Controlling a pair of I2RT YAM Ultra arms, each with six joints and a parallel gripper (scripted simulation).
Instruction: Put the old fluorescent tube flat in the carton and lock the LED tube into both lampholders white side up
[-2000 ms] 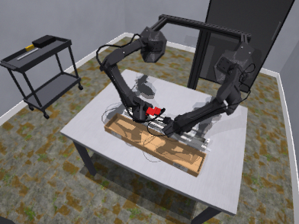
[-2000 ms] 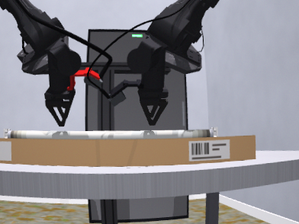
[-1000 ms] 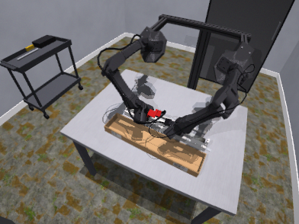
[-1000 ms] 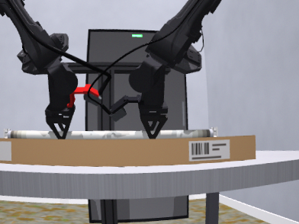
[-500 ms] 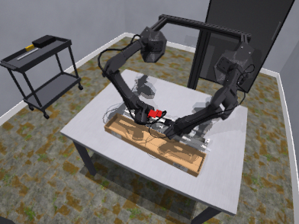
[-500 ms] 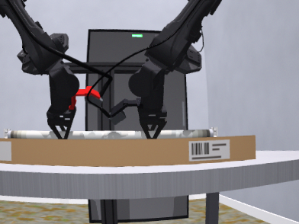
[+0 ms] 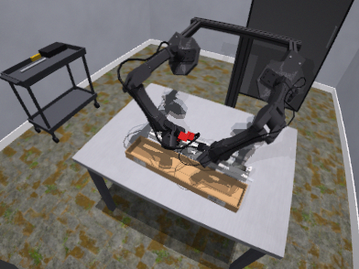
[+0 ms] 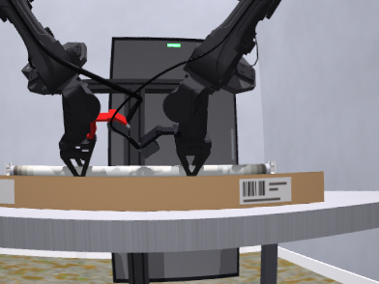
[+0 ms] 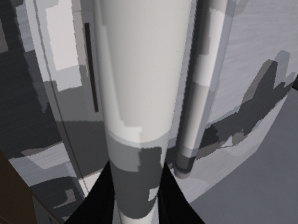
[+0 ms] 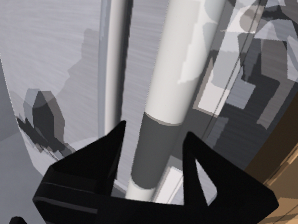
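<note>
My right gripper is now 1 cm short of the old fluorescent tube and 12 cm to the right of it. Round my right hand: light fixture (1 cm ahead, 12 cm to the left, 1 cm below); carton (16 cm ahead, 11 cm to the left, 4 cm below); LED tube (9 cm behind, 10 cm to the left, 5 cm below).
Right now my left hand is 120 mm to the left of the old fluorescent tube. From my left hand the other things lie so: light fixture (120 mm to the right, 10 mm below); then carton (150 mm ahead, 130 mm to the right, 40 mm below); then LED tube (100 mm behind, 140 mm to the right, 50 mm below).
</note>
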